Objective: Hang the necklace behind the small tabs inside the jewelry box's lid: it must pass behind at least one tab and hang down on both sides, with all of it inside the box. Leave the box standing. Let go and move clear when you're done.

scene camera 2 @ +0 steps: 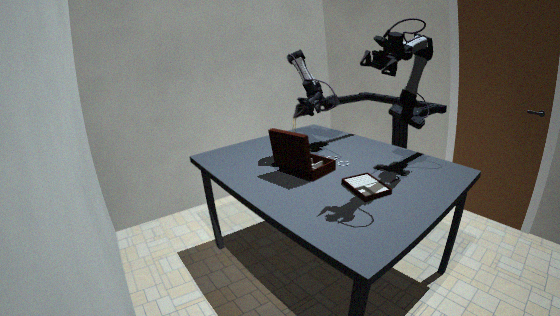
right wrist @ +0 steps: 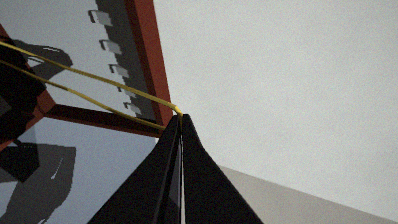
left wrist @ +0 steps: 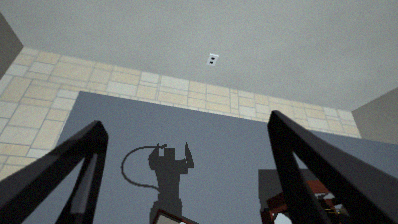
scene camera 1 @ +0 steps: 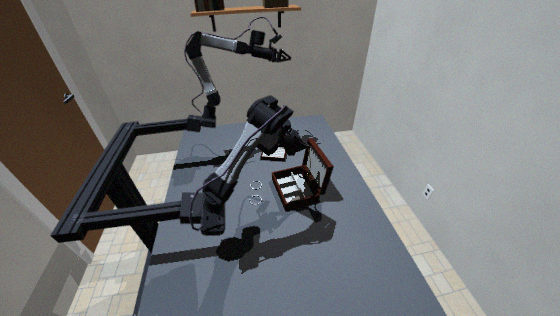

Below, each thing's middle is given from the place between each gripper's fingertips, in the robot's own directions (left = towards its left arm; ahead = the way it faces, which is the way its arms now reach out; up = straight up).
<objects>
Right now my right hand is 180 mm above the jewelry box (scene camera 1: 295, 189), 30 mm past it and 10 mm to the right of it.
Now: left hand 47 cm to the left of the jewelry box, 44 cm above it and 8 cm past it.
</objects>
